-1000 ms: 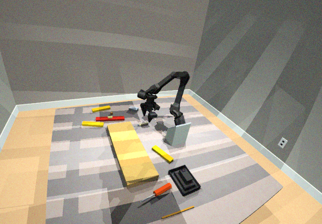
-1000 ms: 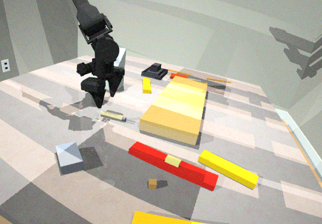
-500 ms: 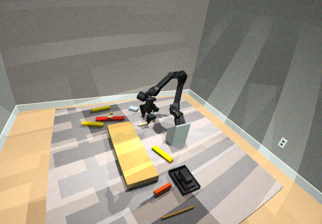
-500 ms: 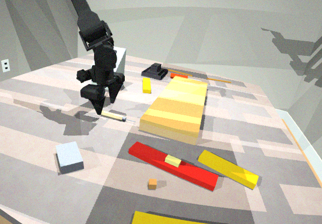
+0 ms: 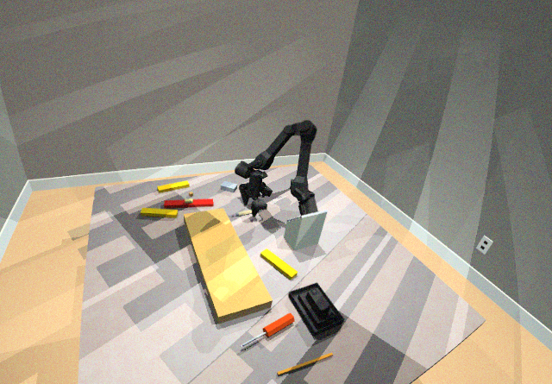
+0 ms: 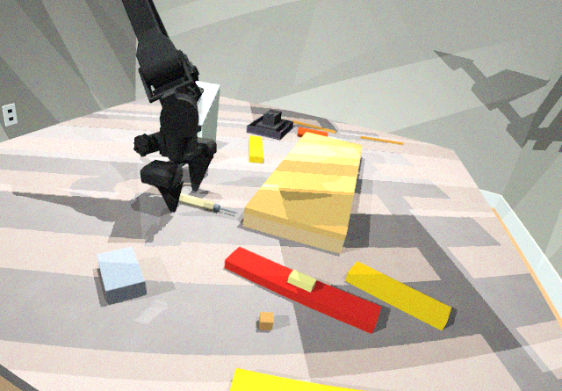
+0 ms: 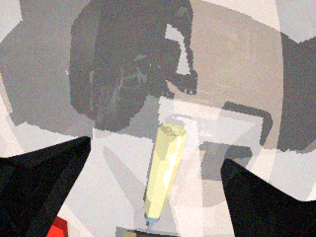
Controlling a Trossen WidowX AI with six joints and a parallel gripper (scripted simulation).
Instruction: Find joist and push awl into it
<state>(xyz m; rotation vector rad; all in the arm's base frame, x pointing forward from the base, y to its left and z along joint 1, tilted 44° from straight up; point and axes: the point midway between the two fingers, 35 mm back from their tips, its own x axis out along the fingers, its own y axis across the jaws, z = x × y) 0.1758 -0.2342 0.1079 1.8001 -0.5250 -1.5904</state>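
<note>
My gripper tip is 50 mm short of the awl and 10 mm to the right of it. From my gripper tip the other things lie so: red level 270 mm ahead, 110 mm to the right, 10 mm above; small brown cube 250 mm ahead, 190 mm to the right; grey-blue block 50 mm ahead, 220 mm to the right.
</note>
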